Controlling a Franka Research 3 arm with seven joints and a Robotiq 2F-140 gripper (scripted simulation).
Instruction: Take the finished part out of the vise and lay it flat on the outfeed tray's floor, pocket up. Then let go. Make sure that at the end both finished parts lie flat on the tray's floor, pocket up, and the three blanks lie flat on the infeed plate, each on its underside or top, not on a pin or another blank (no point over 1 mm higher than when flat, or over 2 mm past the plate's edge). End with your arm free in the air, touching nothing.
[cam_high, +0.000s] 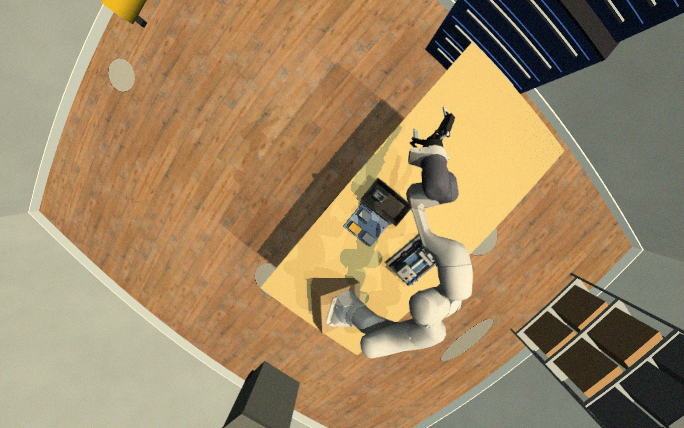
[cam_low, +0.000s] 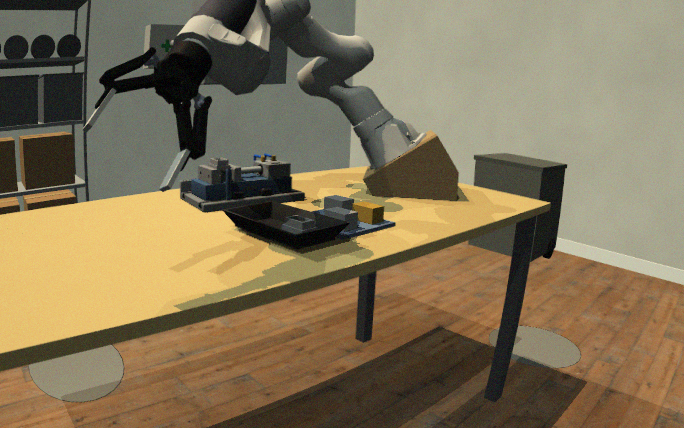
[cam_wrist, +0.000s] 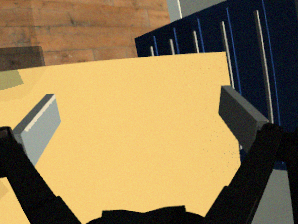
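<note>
My hand is 600 mm past the vise, 340 mm to the left of it and 170 mm above it. From my hand the other things lie so: yellow block: 590 mm behind, 50 mm to the left, 190 mm below.
</note>
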